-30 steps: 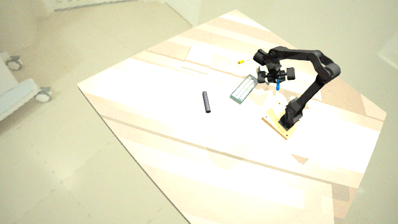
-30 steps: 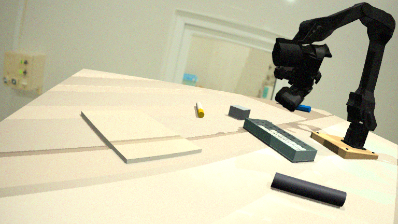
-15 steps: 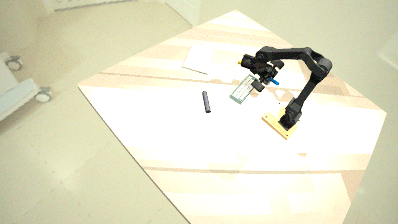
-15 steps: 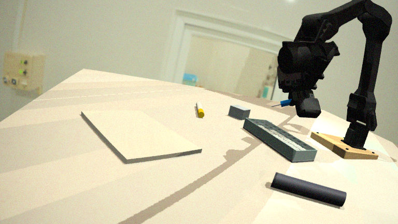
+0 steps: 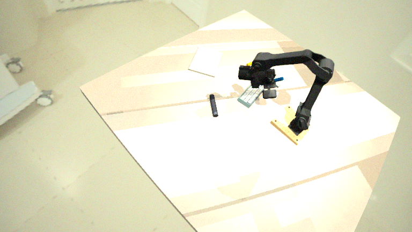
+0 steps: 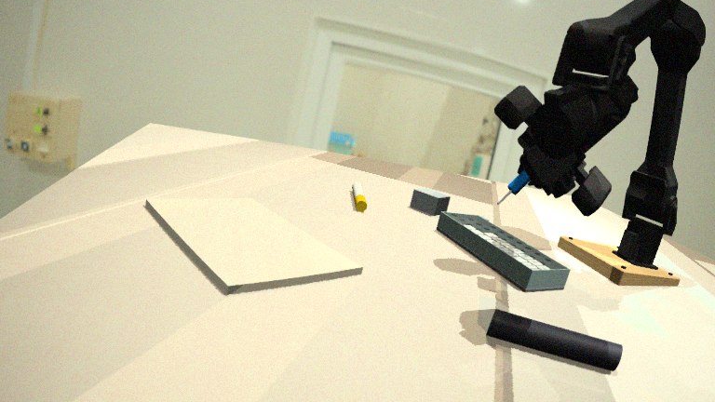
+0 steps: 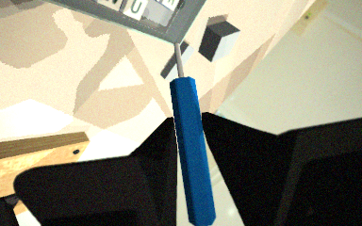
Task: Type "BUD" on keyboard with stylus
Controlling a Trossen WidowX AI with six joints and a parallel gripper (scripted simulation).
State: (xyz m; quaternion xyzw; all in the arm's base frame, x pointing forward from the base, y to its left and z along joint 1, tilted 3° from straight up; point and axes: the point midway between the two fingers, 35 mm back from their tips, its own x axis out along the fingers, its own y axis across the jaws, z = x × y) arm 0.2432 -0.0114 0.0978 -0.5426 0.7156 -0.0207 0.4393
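Right now the grey-green keyboard is 90 mm below my gripper tip, 60 mm to the left of it and 40 mm ahead of it. Also, from my gripper tip: yellow-capped marker: 210 mm ahead, 110 mm to the right, 100 mm below; blue stylus: 10 mm below, 10 mm ahead; small grey block: 140 mm to the right, 90 mm below, 90 mm ahead.
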